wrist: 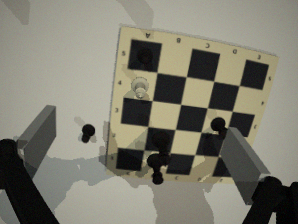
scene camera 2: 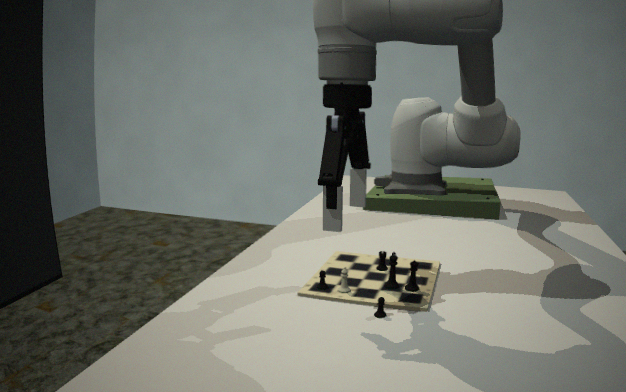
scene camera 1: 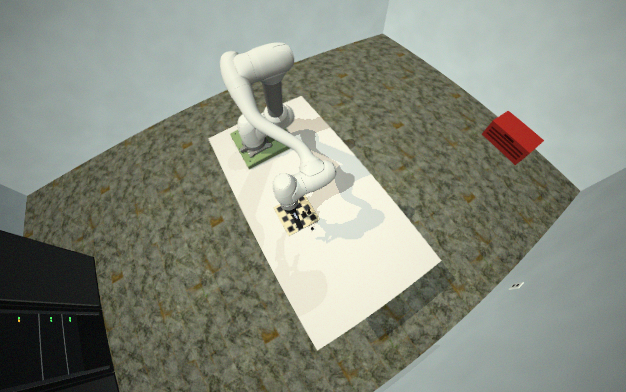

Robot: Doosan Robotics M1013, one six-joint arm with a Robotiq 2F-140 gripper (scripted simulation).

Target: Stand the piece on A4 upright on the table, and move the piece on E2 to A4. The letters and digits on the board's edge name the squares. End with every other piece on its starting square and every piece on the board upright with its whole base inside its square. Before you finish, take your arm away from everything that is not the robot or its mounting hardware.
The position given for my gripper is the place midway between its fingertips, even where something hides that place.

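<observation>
My gripper (scene camera 2: pixel 346 217) is there for me to see, and I find it again in the wrist view (wrist: pixel 142 132). There is a chessboard (scene camera 2: pixel 367 283) too, which I can also see through the wrist camera (wrist: pixel 191 81) and through scene camera 1 (scene camera 1: pixel 303 204).
</observation>
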